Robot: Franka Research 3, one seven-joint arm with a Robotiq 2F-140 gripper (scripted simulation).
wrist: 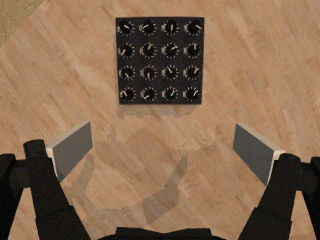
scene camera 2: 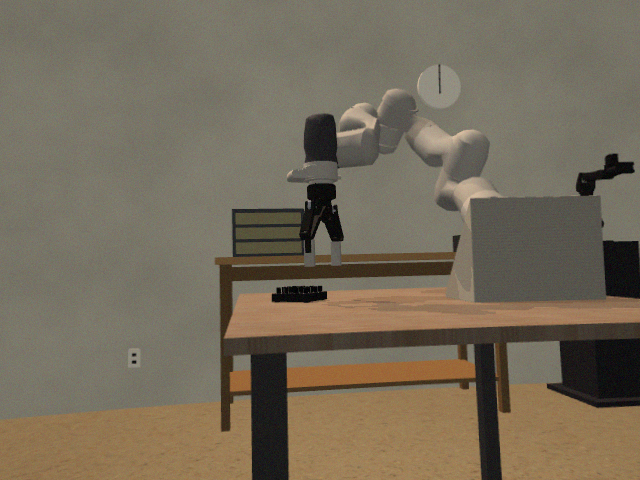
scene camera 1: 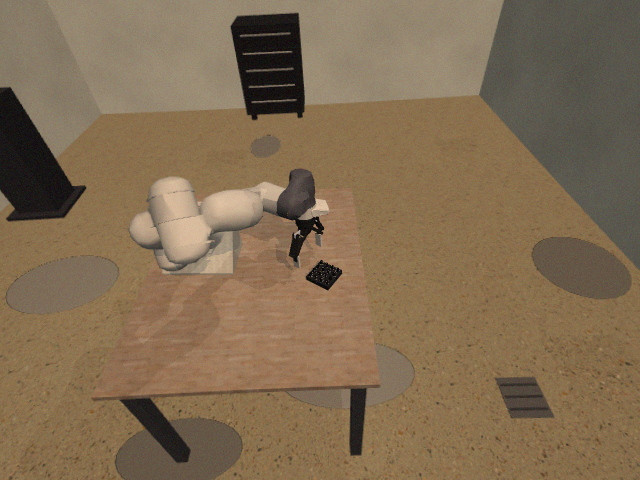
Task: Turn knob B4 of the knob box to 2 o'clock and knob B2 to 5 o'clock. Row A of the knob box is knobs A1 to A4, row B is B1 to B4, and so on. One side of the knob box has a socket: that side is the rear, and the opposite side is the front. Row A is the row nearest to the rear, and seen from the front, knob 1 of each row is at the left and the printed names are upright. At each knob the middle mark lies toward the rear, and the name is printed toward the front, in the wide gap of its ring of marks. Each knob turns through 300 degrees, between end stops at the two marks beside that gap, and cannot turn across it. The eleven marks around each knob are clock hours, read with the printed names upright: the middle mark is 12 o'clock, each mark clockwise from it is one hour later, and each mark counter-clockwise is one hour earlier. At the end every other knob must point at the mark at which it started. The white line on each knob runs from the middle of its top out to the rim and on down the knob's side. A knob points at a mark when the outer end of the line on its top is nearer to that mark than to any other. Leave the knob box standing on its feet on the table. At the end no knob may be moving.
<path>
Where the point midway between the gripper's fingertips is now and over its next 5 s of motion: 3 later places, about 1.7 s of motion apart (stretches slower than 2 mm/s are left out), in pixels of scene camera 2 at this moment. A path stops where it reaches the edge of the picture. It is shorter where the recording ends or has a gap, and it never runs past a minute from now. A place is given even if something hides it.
My gripper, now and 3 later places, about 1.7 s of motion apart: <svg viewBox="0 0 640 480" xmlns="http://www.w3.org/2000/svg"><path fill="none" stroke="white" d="M323 266L312 263L300 260L297 270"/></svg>
</path>
